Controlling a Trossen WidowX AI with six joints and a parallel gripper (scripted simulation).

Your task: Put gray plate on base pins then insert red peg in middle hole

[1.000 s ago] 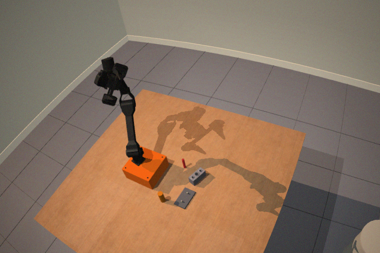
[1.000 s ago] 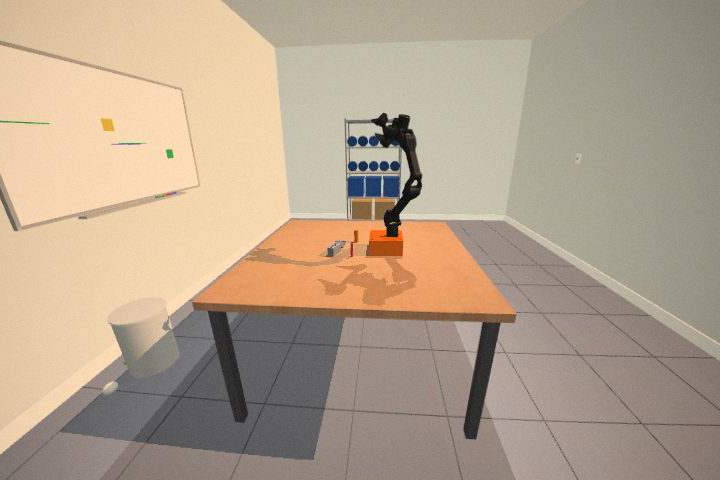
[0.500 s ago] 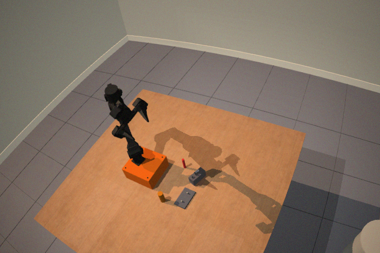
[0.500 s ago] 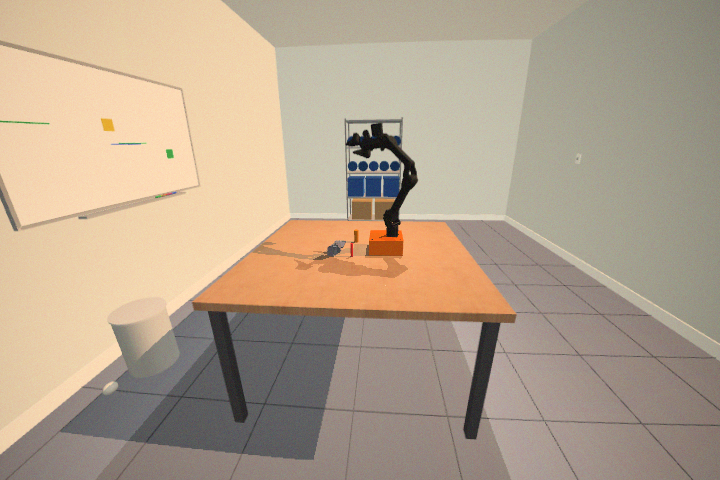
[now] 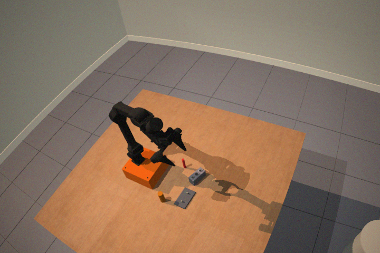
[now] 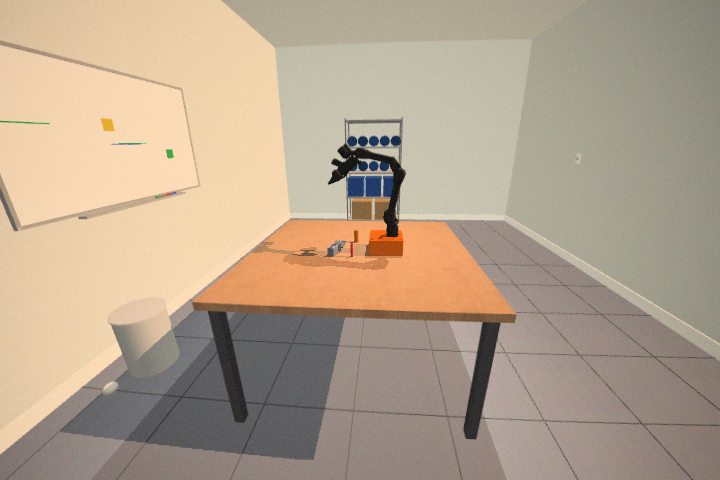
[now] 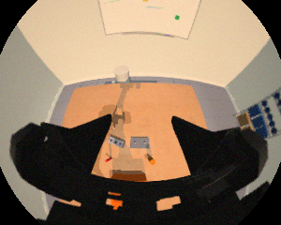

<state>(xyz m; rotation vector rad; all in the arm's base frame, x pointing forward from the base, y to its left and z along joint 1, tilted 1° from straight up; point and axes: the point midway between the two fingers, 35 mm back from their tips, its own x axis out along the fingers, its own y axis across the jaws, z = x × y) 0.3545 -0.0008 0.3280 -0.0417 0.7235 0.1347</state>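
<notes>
Right now my gripper tip is 360 mm above the gray plate, 130 mm to the right of it and 60 mm past it. Also, from my gripper tip: gray base 380 mm below, 40 mm behind, 10 mm to the right; then orange cylinder 350 mm below, 130 mm behind, 90 mm to the right; then red peg 350 mm below, 170 mm behind, 150 mm to the left.
</notes>
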